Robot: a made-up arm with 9 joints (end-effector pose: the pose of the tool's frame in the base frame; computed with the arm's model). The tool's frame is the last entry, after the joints. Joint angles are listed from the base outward.
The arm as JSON. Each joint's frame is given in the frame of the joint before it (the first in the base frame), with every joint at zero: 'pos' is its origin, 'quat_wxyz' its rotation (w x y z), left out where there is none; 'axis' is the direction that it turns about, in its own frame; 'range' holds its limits. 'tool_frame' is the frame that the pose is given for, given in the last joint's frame.
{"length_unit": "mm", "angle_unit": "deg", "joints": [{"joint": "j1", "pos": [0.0, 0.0, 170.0], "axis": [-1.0, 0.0, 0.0], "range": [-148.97, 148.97]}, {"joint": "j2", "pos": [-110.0, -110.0, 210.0], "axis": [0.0, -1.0, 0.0], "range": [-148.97, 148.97]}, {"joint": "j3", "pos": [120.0, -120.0, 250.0], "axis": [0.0, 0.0, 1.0], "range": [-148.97, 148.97]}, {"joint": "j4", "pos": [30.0, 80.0, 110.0], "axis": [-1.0, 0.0, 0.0], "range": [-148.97, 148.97]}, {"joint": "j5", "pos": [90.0, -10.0, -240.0], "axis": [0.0, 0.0, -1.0], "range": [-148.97, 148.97]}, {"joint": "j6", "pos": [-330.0, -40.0, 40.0], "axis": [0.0, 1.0, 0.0], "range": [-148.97, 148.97]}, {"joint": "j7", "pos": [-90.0, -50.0, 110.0], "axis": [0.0, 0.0, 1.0], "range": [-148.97, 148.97]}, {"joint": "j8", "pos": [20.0, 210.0, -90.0], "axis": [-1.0, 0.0, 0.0], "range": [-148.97, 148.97]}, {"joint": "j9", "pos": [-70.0, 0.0, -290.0], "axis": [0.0, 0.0, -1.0], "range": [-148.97, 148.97]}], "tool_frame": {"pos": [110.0, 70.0, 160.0]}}
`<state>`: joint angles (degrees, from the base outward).
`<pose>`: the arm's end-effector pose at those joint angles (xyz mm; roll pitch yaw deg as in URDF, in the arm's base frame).
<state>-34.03 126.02 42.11 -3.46 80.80 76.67 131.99 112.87 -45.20</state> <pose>-191.9 123.5 80.6 179.81 -24.15 94.40</pose>
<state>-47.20 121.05 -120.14 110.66 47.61 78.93 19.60 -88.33 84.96</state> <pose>-50.8 -295.5 229.3 -63.33 -46.60 37.34</pose>
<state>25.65 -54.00 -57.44 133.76 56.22 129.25 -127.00 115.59 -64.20</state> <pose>56.4 -6.0 702.1 31.58 63.86 161.06</pose>
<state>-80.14 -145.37 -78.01 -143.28 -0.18 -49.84 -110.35 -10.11 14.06</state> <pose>-326.2 314.2 4.6 -16.69 -26.25 149.25</pose>
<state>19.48 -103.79 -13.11 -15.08 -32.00 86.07 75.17 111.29 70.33</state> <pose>192.3 -220.8 320.3 38.39 64.22 40.14</pose>
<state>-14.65 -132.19 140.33 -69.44 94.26 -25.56 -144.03 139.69 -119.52</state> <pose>399.9 -339.0 -24.2 42.29 -77.02 -2.95</pose>
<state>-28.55 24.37 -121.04 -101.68 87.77 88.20 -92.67 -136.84 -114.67</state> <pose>-9.2 -940.9 678.2 -25.88 61.53 136.17</pose>
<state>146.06 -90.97 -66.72 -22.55 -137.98 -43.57 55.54 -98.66 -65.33</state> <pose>-274.8 815.2 611.9 75.47 18.59 45.51</pose>
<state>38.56 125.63 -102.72 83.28 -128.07 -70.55 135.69 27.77 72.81</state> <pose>-364.3 -644.3 261.8 -84.29 14.87 165.06</pose>
